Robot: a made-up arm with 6 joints.
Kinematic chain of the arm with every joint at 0, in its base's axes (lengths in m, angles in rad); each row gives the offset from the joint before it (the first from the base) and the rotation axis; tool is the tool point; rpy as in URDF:
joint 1: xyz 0 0 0.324 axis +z
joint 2: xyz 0 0 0 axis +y
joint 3: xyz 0.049 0 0.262 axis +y
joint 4: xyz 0.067 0 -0.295 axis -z
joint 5: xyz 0 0 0 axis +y
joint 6: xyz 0.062 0 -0.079 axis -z
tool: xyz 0 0 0 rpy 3.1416 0 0
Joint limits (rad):
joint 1: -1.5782..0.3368
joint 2: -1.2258..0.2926
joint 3: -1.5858..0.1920
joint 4: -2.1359..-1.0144
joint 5: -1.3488..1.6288
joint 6: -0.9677..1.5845
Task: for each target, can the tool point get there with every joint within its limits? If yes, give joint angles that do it. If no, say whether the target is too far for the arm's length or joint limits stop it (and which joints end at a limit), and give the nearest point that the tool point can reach.
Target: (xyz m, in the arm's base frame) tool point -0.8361 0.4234 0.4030
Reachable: no: too far | nearest point -0.2394 0.1212 0.7343 | short by 0.746 m
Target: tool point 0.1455 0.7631 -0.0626
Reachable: no: too far | nearest point 0.2173 0.1690 0.2376 | short by 0.670 m
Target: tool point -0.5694 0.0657 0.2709
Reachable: no: joint limits stop it (at a limit: joint 1, joint 2, joint 3, joint 5) | nearest point -0.0814 -0.0051 0.2241 | short by 0.495 m
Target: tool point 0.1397 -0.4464 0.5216
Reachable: yes | joints -1.3010 0.0859 -1.3280 -1.2714 0.5018 -0.1695
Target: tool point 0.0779 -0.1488 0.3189
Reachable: yes | joints -0.8900 -0.8872 0.0525 -1.7079 1.0050 0.4541
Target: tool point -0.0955 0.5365 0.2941
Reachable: no: joint limits stop it (at a limit: joint 1) | nearest point 0.0491 0.1236 0.2941 | short by 0.437 m
